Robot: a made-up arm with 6 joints.
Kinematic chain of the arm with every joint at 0, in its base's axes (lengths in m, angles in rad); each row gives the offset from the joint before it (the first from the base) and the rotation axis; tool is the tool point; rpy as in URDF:
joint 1: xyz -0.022 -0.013 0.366 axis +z
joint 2: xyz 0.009 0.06 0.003 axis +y
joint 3: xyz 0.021 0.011 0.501 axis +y
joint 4: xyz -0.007 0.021 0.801 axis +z
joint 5: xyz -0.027 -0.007 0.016 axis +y
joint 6: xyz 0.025 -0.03 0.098 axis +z
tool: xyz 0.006 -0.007 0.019 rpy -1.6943 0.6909 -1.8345
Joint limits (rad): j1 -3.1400..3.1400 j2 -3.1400..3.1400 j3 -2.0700..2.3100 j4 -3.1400..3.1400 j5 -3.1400..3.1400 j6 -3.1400..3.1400
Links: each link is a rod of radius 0.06 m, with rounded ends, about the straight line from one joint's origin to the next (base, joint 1, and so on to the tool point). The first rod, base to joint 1, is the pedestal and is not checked.
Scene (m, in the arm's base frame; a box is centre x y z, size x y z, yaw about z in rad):
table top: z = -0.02
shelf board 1: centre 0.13 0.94 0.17 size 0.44 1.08 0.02 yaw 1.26
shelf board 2: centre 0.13 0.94 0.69 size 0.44 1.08 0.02 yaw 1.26
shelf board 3: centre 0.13 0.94 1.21 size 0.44 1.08 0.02 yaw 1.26
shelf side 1: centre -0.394 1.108 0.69 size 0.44 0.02 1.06 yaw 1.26
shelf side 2: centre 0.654 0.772 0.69 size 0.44 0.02 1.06 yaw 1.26
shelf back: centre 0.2 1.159 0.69 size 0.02 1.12 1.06 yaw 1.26
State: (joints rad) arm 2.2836 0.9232 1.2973 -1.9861 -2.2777 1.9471
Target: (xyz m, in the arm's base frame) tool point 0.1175 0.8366 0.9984
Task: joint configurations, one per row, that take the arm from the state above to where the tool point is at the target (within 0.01 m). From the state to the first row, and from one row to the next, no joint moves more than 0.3 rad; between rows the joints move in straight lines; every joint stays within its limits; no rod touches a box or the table.
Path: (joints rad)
1: 2.3325 0.6695 1.2825 -1.9419 -2.4782 1.9154
2: 2.3815 0.4158 1.2676 -1.8977 -2.6788 1.8836
3: 2.4304 0.1621 1.2528 -1.8535 -2.8793 1.8519
4: 2.4793 -0.0916 1.2379 -1.8093 -3.0799 1.8201
5: 2.2101 -0.1623 1.3413 -1.8674 -3.0092 1.8523
6: 1.9409 -0.2331 1.4446 -1.9255 -2.9385 1.8844
7: 1.6718 -0.3038 1.5479 -1.9835 -2.8677 1.9166
8: 1.4026 -0.3746 1.6512 -2.0416 -2.7970 1.9487
9: 1.1334 -0.4453 1.7545 -2.0997 -2.7263 1.9809
10: 1.1424 -0.2435 1.5696 -2.0688 -2.6609 1.9762
11: 1.1513 -0.0417 1.3846 -2.0379 -2.5955 1.9715
12: 1.1603 0.1601 1.1997 -2.0069 -2.5300 1.9668

